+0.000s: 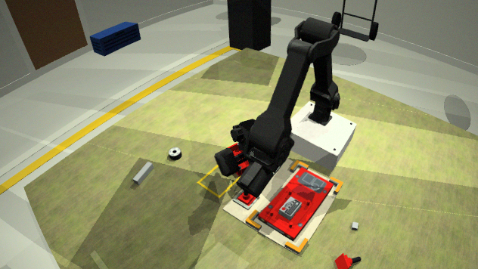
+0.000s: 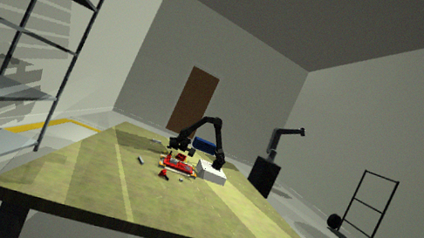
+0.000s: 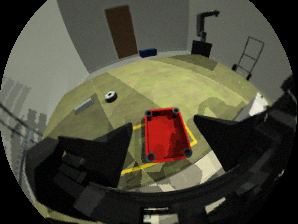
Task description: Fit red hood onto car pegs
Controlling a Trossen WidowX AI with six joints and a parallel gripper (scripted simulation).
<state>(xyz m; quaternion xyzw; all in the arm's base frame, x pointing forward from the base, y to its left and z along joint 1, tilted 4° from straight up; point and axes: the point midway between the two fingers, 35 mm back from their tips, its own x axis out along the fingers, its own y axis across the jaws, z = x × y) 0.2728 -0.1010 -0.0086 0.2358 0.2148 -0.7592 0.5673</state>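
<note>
My gripper tip is now 4 cm above the red hood. Round my gripper tip: white-grey engine block (23 cm to the left, 6 cm ahead, 3 cm below); then black post (11 cm to the left, 9 cm ahead, 2 cm below); then black ring (17 cm to the right, 11 cm ahead, 4 cm below).
</note>
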